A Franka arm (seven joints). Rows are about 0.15 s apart.
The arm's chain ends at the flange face. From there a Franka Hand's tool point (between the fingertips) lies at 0.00 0.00 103.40 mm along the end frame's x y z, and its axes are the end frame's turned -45 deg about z.
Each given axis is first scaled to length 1.
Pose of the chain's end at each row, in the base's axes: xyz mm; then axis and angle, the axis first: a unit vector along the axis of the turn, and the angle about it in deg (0 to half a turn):
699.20 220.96 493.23 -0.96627 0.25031 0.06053 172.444
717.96 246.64 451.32 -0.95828 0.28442 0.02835 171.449
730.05 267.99 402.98 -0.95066 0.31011 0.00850 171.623
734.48 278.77 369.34 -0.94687 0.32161 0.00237 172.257
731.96 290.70 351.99 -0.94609 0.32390 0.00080 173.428
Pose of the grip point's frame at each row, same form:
690.56 237.22 391.48 -0.98986 -0.13871 0.03069 170.364
716.75 263.03 349.23 -0.99458 -0.10399 -0.00242 170.858
733.06 282.85 300.70 -0.99681 -0.07728 -0.02017 171.889
738.50 292.12 266.88 -0.99759 -0.06520 -0.02370 172.743
735.64 301.95 249.27 -0.99780 -0.06279 -0.02123 173.894

